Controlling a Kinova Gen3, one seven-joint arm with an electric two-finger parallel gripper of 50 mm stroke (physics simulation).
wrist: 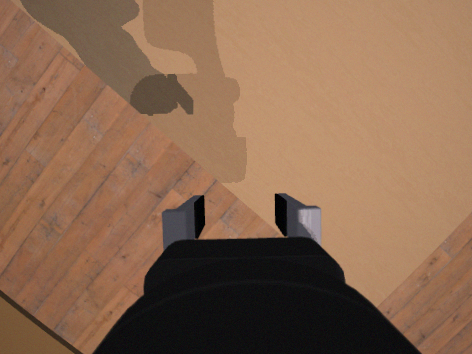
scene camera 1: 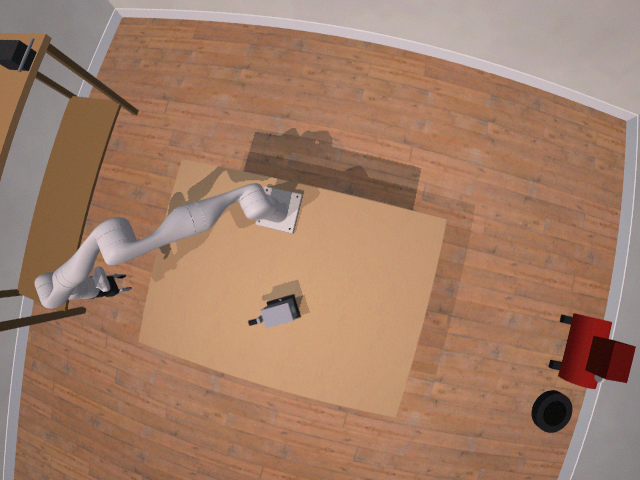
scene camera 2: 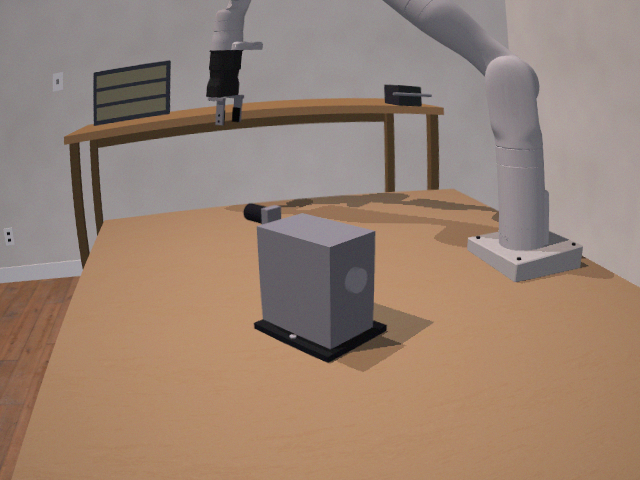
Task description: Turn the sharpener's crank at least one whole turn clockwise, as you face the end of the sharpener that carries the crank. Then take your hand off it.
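Frame: origin at the arm's base, x ahead, y left, z up, level; millimetres.
Seen in the pictures: gripper, fingertip midpoint: [wrist: 239,209] [scene camera 1: 127,282] [scene camera 2: 228,123]; arm's base, link origin: [scene camera 1: 277,211] [scene camera 2: 522,242].
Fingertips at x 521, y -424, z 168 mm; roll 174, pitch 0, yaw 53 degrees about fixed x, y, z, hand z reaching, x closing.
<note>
Pixels of each thing's top centre, then the offset from my fingertips to it. "spot": a spot on its surface instead. Level surfaces: height alone.
- sharpener, surface spot: [scene camera 2: 294,273] spot: dx -119, dy +639, dz -114 mm
- table, surface height: dz -200 mm
- black handle, surface spot: [scene camera 2: 253,212] [scene camera 1: 254,324] spot: dx -74, dy +546, dz -68 mm
- grey part, surface spot: [scene camera 2: 271,214] spot: dx -96, dy +564, dz -67 mm
The sharpener [scene camera 1: 278,314] [scene camera 2: 294,273] is a grey box upright on a black base on the table [scene camera 1: 356,320] [scene camera 2: 180,387]. Its crank shows a black handle [scene camera 1: 252,322] [scene camera 2: 253,212] and a grey part [scene camera 2: 271,214], on the side facing left in scene view 1 and away from the camera in scene view 2. The sharpener's body hides part of the crank in scene view 2. My gripper [scene camera 1: 127,282] [scene camera 2: 228,121] [wrist: 239,209] is open and empty. It points down, high above and to the left of the crank in both scene views, touching nothing. The sharpener does not show in the wrist view.
The arm's base plate [scene camera 1: 286,225] [scene camera 2: 547,264] is bolted near the table's edge. A wooden bench [scene camera 2: 330,105] stands beyond the table, with a black box [scene camera 1: 12,54] [scene camera 2: 405,96] and a slatted panel [scene camera 2: 131,93] on it. A red object [scene camera 1: 580,351] lies at far right in scene view 1.
</note>
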